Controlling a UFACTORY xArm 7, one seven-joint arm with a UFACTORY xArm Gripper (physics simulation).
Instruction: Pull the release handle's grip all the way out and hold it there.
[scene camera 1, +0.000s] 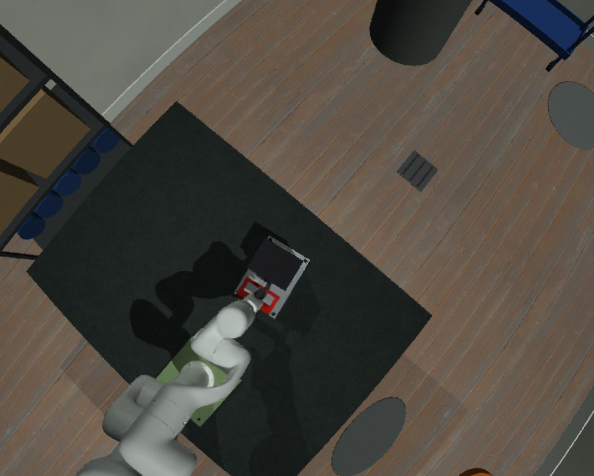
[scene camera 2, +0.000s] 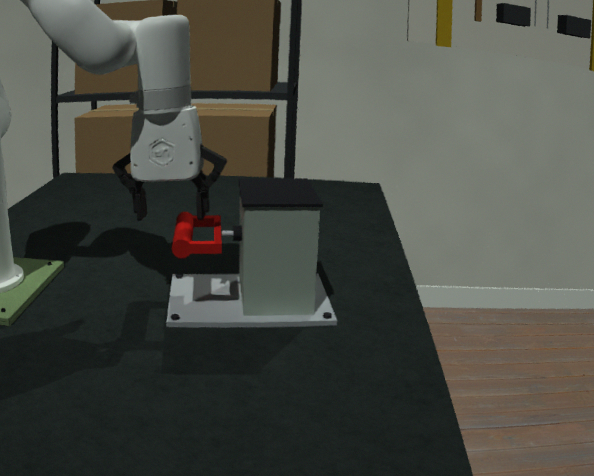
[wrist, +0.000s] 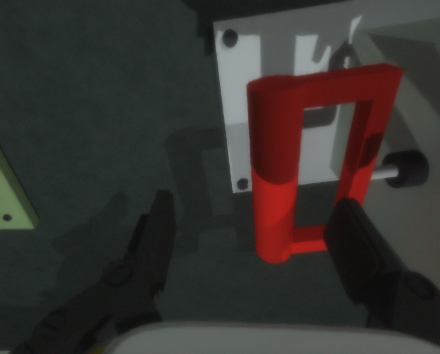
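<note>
The release handle is a red frame with a thick round grip (scene camera 1: 275, 304) (scene camera 2: 183, 235) (wrist: 275, 150). A short metal rod (scene camera 2: 227, 233) (wrist: 385, 172) joins it to a pale green housing (scene camera 2: 280, 260) with a black top, on a light base plate (scene camera 2: 200, 316) (wrist: 240, 100). A short stretch of rod shows outside the black collar (wrist: 410, 169). My gripper (scene camera 1: 261, 292) (scene camera 2: 171, 216) (wrist: 252, 213) is open and empty, pointing down, with its tips near the height of the handle's top. One finger is on the robot's side of the grip; the other is over the frame's housing side. Contact is unclear.
The housing stands close beside the finger on the handle's side. The arm's green mounting plate (scene camera 1: 200, 418) (scene camera 2: 30, 285) (wrist: 15, 205) is on the dark mat (scene camera 1: 150, 190) (scene camera 2: 300, 400). A shelf rack (scene camera 2: 293, 100) with cardboard boxes (scene camera 2: 230, 45) stands behind.
</note>
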